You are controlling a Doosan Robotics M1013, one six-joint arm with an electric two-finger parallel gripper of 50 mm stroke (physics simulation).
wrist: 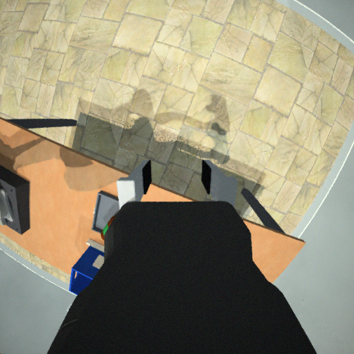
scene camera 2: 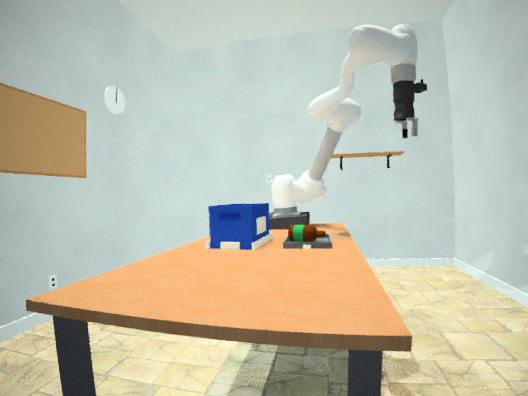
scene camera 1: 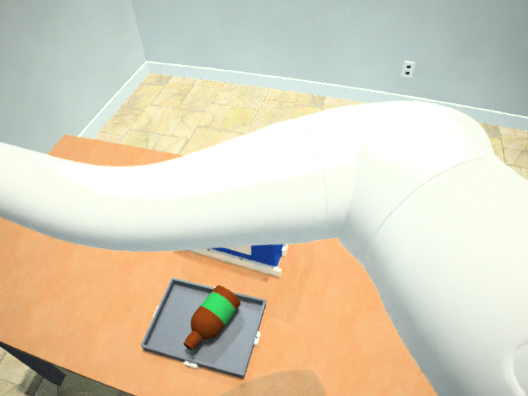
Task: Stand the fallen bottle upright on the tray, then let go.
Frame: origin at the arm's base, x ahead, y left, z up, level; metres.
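Seen in the pictures: gripper, between the fingertips: (scene camera 2: 409,137); arm's base, origin of its link: (scene camera 2: 285,215).
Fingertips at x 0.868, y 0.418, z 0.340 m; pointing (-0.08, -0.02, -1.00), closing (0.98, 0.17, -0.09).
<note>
Offsets run from my fingertips to a thing's top centre. Level surfaces: height alone.
A brown bottle with a green band @(dx -0.207, dy -0.369, dz -0.338 m) (scene camera 1: 215,316) (scene camera 2: 303,233) lies on its side on the grey tray @(dx -0.194, dy -0.370, dz -0.392 m) (scene camera 1: 165,356) (scene camera 2: 308,245) (wrist: 98,212). In scene camera 1 its neck points to the lower left and its base lies near the tray's far rim. In the wrist view a small part of the bottle (wrist: 105,229) shows beside the gripper body. My gripper (scene camera 2: 409,135) (wrist: 176,170) is open and empty, pointing down, high above and away from the tray. In scene camera 1 the gripper does not show.
A blue crate @(dx -0.240, dy -0.660, dz -0.242 m) (scene camera 1: 267,253) (scene camera 2: 231,227) (wrist: 86,268) stands beside the tray, mostly hidden by the arm in scene camera 1. The wooden table @(dz -0.417 m) (scene camera 1: 320,280) (scene camera 2: 235,290) (wrist: 50,200) carries both. A dark base block (scene camera 2: 289,220) (wrist: 20,200) is under the arm. A wall shelf (scene camera 2: 368,154) is behind.
</note>
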